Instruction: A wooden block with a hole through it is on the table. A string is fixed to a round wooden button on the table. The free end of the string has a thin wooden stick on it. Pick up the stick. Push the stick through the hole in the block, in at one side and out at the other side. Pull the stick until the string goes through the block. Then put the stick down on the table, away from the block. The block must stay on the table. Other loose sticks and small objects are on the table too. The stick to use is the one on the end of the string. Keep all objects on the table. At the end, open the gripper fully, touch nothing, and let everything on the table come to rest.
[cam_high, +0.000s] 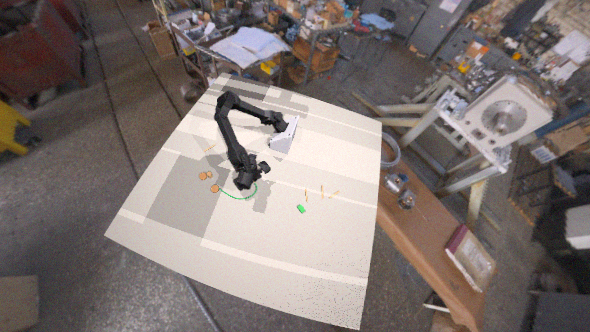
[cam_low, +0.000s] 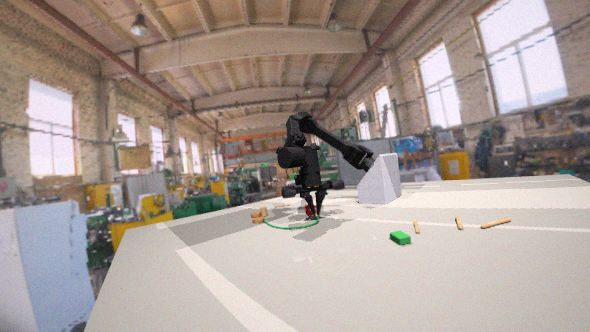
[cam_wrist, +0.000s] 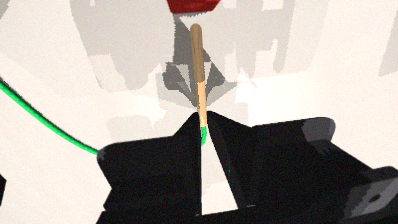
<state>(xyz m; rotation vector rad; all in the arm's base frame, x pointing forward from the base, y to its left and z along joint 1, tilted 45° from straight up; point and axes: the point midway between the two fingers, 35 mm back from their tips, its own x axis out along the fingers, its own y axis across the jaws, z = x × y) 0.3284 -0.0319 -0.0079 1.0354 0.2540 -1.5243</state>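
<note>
My gripper tip is now 8 cm to the left of the small red block and 4 cm past it. From my gripper tip the other things lie so: wooden peg (23 cm to the right, 7 cm ahead); small green block (28 cm to the left, 3 cm ahead, 1 cm below).
</note>
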